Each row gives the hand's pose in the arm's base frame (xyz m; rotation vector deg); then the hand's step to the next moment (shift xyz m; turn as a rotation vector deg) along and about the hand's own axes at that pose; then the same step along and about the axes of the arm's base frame.
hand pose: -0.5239 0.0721 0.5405 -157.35 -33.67 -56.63
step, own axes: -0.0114 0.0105 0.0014 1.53 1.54 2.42
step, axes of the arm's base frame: -0.0028 -0.0127 -0.0086 3.11 -0.25 -0.91
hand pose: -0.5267 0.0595 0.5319 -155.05 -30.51 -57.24
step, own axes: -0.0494 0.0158 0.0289 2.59 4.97 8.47
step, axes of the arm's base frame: -0.0116 -0.0183 -0.0553 8.77 -1.21 -4.98
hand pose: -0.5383 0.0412 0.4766 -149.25 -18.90 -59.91
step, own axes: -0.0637 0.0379 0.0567 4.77 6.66 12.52
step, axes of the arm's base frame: 0.0030 -0.0201 -0.0911 13.41 -1.07 -6.56
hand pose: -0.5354 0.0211 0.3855 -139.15 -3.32 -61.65
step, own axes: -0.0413 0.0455 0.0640 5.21 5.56 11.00
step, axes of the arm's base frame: 0.0258 -0.0057 -0.0847 12.42 -0.83 -4.92
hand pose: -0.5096 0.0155 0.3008 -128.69 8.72 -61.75
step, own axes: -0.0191 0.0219 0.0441 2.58 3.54 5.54
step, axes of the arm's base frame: 0.0234 0.0113 -0.0460 6.34 -0.99 -2.94
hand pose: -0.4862 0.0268 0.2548 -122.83 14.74 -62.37
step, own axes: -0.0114 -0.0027 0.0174 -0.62 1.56 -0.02
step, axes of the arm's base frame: 0.0059 0.0160 -0.0122 -0.20 -0.86 -1.43
